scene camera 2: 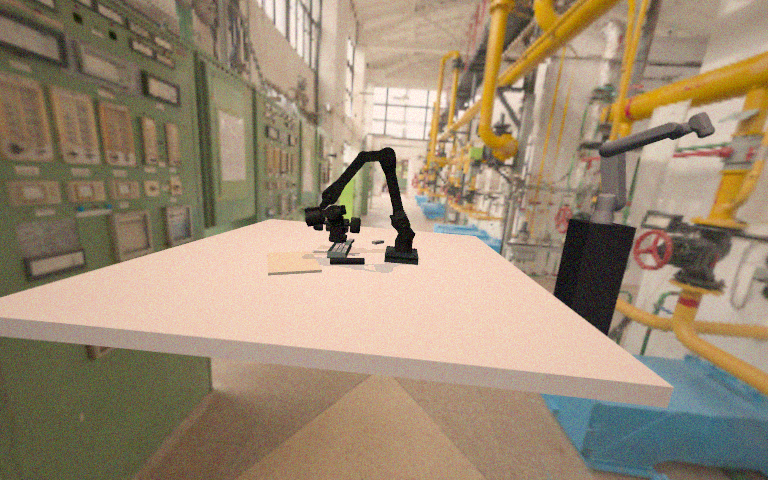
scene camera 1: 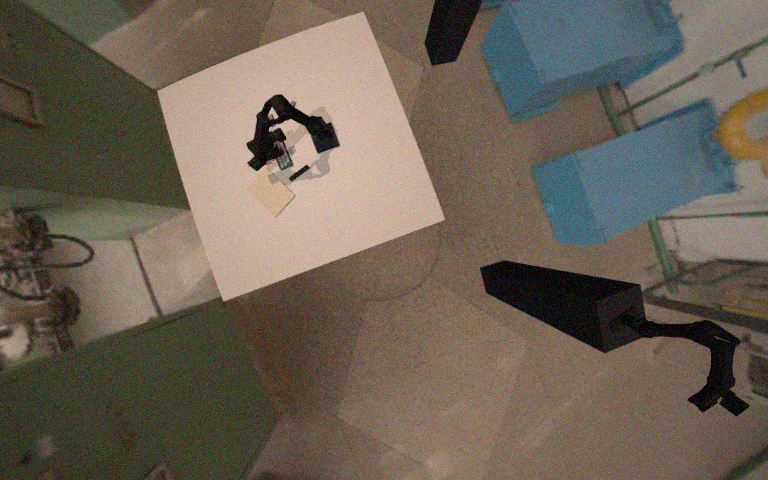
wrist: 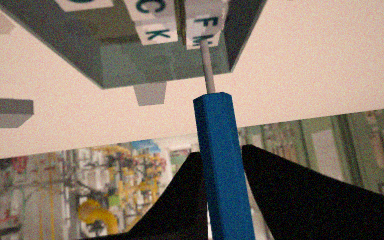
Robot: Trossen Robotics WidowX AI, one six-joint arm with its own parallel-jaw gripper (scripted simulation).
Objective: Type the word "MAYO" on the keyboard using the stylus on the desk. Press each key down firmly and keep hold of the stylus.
Labels:
tan pad: scene camera 2; scene camera 1; not seen in the wrist view (out of frame)
same spot on tan pad: (scene camera 1: 269,190) = (scene camera 2: 293,259)

